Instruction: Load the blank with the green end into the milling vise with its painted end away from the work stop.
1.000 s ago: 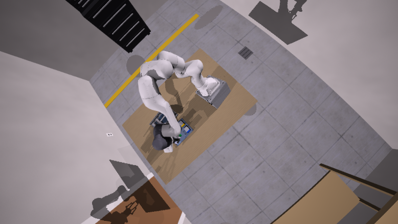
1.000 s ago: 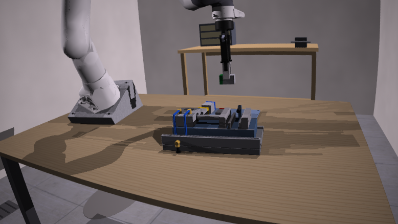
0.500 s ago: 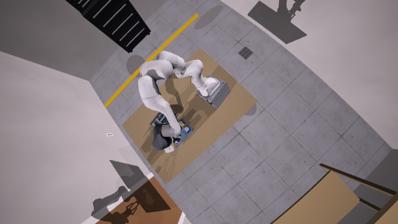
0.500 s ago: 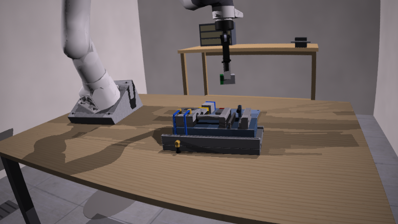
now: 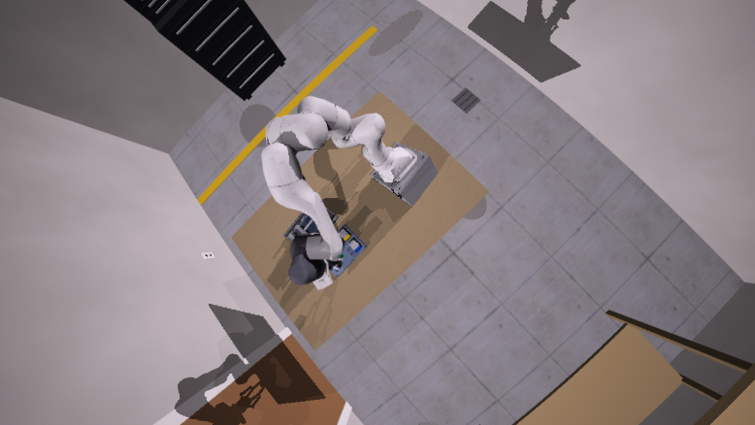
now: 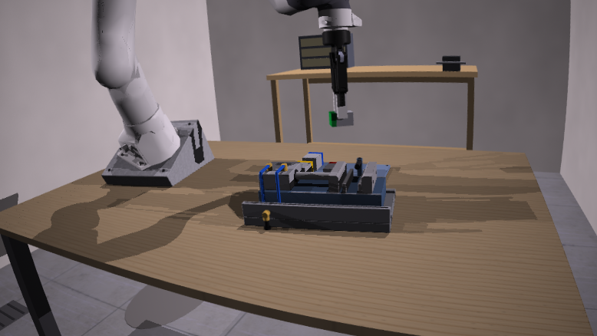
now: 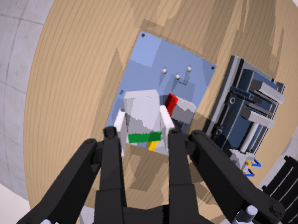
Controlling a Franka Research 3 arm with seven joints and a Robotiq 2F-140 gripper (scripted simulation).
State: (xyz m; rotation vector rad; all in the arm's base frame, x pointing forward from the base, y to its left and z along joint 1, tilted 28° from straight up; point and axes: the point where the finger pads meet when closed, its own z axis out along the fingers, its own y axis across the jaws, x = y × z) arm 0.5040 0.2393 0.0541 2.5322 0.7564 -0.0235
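Now: the green-ended blank 40 mm below my hand. From my hand the other things lie so: blue-ended blank 90 mm behind, 10 mm to the right, 160 mm below; red-ended blank 10 mm ahead, 90 mm to the right, 160 mm below; blue infeed plate 50 mm to the right, 180 mm below.
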